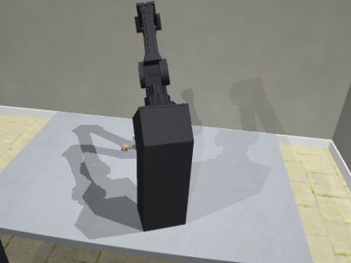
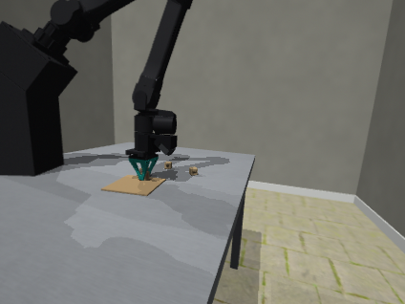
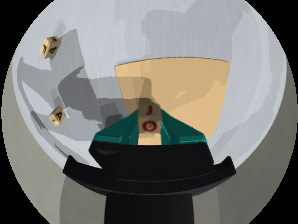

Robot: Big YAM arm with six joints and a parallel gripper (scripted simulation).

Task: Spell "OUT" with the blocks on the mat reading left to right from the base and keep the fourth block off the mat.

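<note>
My gripper is now 4 cm to the left of the tan mat, 1 cm short of it and 1 cm above it.
</note>
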